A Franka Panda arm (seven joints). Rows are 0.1 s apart.
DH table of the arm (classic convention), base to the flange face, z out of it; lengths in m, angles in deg. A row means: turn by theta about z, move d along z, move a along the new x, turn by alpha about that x. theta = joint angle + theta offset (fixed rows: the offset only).
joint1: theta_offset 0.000, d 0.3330, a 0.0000, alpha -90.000
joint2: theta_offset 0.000, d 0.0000, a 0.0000, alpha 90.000
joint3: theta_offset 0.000, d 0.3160, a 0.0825, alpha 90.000
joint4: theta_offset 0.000, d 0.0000, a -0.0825, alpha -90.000
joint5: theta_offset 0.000, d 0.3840, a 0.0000, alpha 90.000
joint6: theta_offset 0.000, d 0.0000, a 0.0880, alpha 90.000
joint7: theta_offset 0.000, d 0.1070, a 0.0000, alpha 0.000
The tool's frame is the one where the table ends.
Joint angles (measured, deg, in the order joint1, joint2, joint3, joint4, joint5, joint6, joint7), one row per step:
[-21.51 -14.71 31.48 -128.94 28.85 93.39 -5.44]
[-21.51 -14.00 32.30 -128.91 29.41 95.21 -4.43]
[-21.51 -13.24 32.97 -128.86 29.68 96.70 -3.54]
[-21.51 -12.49 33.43 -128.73 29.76 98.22 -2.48]
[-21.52 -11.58 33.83 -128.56 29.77 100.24 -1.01]
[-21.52 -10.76 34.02 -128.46 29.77 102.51 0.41]
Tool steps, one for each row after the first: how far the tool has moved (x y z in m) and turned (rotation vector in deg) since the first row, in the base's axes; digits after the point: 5 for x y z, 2 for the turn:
[0.00378 0.00607 -0.00360 0.08 -0.65 -0.90]
[0.00710 0.01068 -0.00749 0.04 -1.02 -1.63]
[0.01113 0.01354 -0.01052 -0.15 -1.50 -2.63]
[0.01676 0.01558 -0.01381 -0.46 -2.21 -4.19]
[0.02295 0.01588 -0.01661 -0.73 -3.19 -6.02]

